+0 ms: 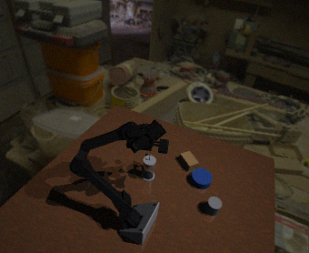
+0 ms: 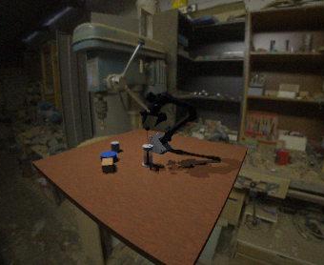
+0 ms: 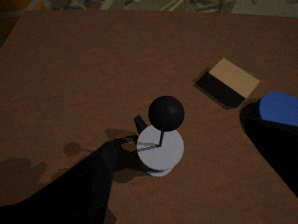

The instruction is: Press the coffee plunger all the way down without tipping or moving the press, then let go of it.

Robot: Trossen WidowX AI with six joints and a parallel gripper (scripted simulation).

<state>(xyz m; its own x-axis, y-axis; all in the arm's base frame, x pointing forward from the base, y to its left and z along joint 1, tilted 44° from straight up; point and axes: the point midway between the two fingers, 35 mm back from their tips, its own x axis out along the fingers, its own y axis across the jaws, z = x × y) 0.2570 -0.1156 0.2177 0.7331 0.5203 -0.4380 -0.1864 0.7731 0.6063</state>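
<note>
Now: the coffee press 15 cm below my gripper tip, 4 cm ahead of it and 2 cm to the left of it. Also, from my gripper tip: blue disc (28 cm to the right, 25 cm below, 13 cm ahead).
</note>
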